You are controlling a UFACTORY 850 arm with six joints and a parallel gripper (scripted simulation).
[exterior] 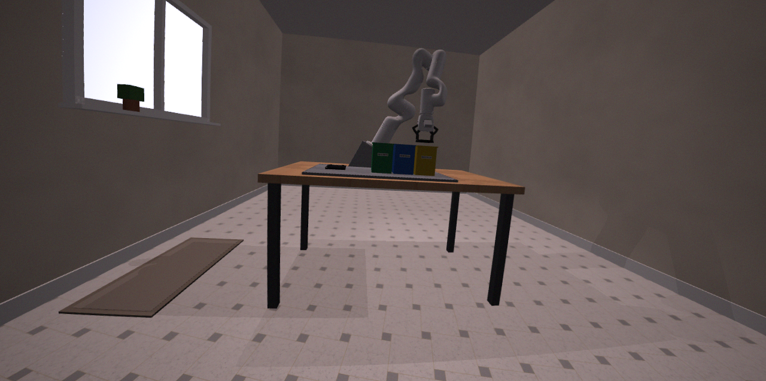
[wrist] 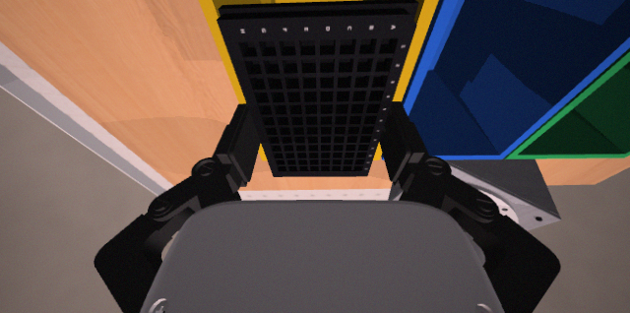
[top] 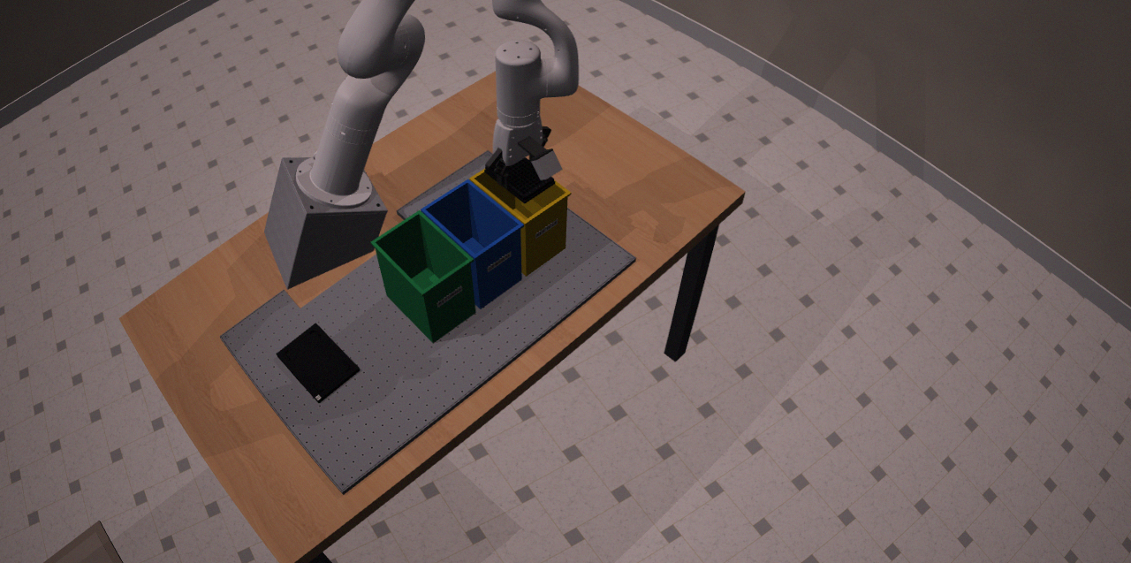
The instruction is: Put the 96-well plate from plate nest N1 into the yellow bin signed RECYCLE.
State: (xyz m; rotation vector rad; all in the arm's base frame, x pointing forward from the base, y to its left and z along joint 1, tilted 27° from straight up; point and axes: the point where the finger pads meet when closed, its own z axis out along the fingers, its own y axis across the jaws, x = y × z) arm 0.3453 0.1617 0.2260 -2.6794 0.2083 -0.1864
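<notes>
Now: hand 1 cm above the black 96-well plate. Round my hand: green bin: 3 cm behind, 26 cm to the right, 13 cm below; blue bin: 2 cm behind, 13 cm to the right, 13 cm below; yellow bin: 13 cm below.
</notes>
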